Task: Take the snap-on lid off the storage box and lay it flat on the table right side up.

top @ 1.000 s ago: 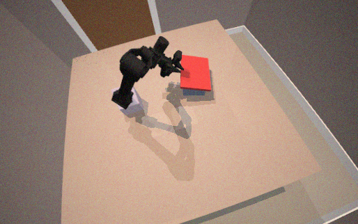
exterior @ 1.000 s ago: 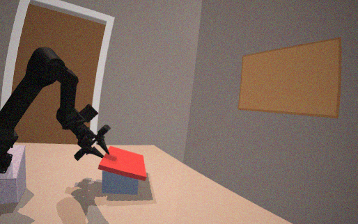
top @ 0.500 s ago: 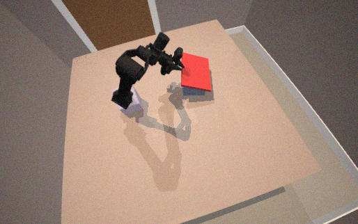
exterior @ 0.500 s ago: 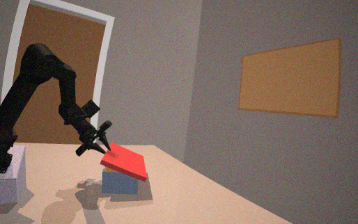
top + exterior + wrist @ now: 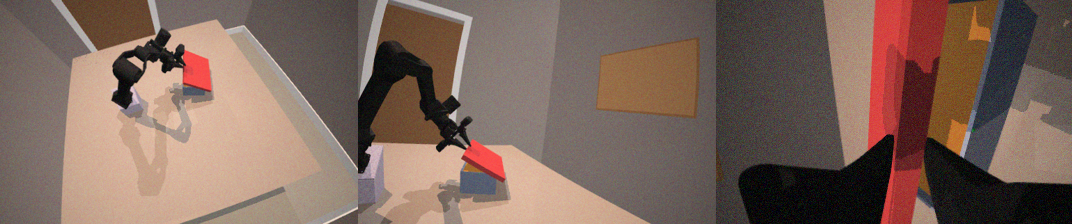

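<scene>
Now: the red lid 70 mm ahead of my gripper tip, 20 mm to the right of it and 30 mm below it. From my gripper tip the other things lie so: box (50 mm ahead, 20 mm to the right, 100 mm below).
</scene>
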